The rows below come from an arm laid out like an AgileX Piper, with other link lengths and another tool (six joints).
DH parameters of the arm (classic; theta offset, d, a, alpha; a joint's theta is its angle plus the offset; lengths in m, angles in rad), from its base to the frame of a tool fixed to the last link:
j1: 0 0.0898 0 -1.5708
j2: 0.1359 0 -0.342 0
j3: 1.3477 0 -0.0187 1.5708
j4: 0 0.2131 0 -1.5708
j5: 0 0 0 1.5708
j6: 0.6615 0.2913 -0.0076 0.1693
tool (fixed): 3.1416 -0.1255 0 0
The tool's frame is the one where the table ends.
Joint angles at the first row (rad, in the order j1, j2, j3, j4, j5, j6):
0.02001, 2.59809, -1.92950, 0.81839, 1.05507, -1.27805
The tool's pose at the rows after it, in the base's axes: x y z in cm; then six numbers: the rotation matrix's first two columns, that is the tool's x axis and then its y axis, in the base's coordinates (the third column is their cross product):
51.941, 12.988, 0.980, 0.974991, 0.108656, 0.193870, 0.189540, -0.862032, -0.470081
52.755, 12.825, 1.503, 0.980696, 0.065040, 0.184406, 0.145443, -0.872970, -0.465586
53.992, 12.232, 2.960, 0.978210, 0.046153, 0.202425, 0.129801, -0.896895, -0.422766
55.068, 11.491, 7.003, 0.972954, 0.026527, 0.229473, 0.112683, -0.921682, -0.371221
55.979, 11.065, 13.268, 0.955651, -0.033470, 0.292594, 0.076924, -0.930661, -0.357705
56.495, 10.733, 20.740, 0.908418, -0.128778, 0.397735, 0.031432, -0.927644, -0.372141
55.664, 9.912, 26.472, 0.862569, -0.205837, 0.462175, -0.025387, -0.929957, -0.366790
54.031, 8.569, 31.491, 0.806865, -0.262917, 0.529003, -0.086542, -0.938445, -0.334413
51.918, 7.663, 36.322, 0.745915, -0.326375, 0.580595, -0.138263, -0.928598, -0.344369
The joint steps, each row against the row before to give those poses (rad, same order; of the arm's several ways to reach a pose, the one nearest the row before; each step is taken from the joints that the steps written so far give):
-0.00663, 0.00001, -0.00250, -0.00229, -0.00456, 0.00657
0.00000, 0.00121, -0.03604, -0.01637, -0.00033, 0.07051
-0.00001, -0.00710, -0.08061, -0.07146, 0.01646, 0.09198
0.00002, -0.04223, -0.11552, -0.09825, 0.06940, 0.13355
-0.00098, -0.06595, -0.12650, -0.04878, 0.06827, 0.13555
0.00001, -0.08114, -0.11592, -0.02452, 0.01874, 0.13147
-0.00001, -0.08705, -0.04939, -0.05906, 0.01200, 0.11480
0.00002, -0.10217, -0.00342, -0.09310, -0.00027, 0.09024
0.00000, -0.09694, -0.00007, -0.05623, 0.00003, 0.08513

